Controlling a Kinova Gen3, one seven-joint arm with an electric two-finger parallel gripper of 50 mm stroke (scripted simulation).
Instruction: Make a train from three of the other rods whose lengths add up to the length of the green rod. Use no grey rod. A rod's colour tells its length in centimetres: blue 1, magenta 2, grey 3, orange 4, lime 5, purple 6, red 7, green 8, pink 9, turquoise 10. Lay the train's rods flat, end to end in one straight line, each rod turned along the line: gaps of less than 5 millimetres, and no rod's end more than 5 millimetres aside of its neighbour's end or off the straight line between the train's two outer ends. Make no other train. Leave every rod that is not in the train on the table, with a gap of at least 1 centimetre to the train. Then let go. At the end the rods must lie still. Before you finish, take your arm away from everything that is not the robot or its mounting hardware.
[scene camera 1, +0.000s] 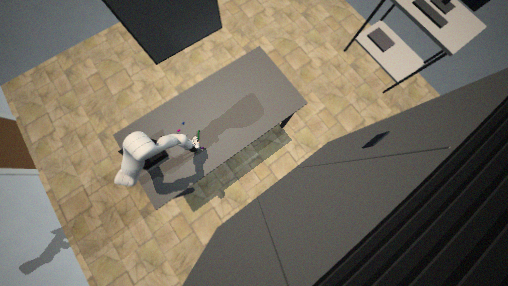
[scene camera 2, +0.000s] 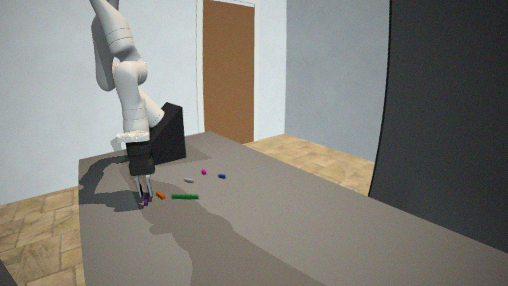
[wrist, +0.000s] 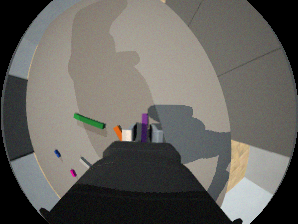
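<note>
Scene camera 2 gives me my gripper (scene camera 2: 146, 195), and the wrist view has the gripper in it as well, in the wrist view (wrist: 143, 130).
</note>
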